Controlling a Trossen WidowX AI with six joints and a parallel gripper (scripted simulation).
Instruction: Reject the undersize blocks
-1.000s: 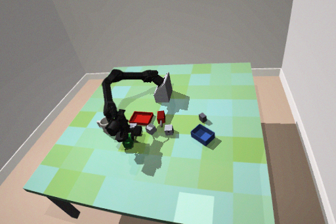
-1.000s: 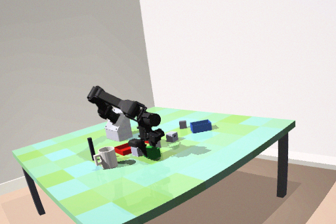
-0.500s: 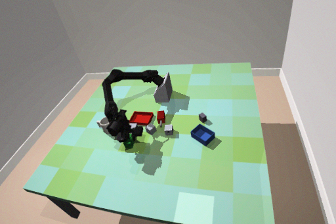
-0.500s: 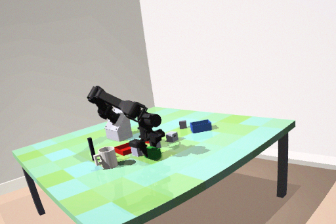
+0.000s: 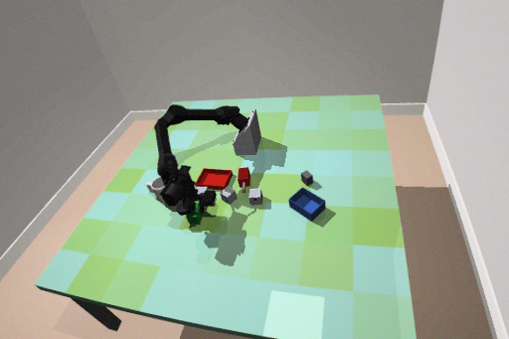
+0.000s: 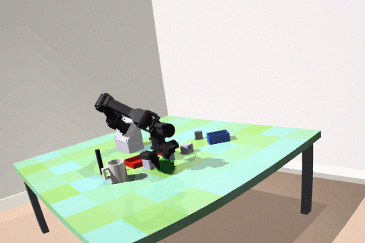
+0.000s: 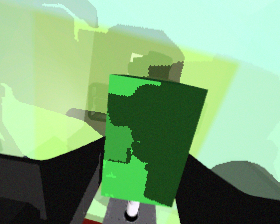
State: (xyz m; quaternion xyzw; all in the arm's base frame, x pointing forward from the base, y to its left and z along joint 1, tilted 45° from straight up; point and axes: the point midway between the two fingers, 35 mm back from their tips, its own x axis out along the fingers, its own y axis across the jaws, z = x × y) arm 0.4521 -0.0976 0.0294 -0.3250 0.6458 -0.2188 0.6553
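The green GO gauge lies 1 cm behind my gripper tip and 2 cm above it. The rest, counted from my gripper tip: steel block: 10 cm behind, 22 cm to the left, 1 cm above; mug: 7 cm behind, 20 cm to the right, 2 cm above; red reject tray: 19 cm behind.
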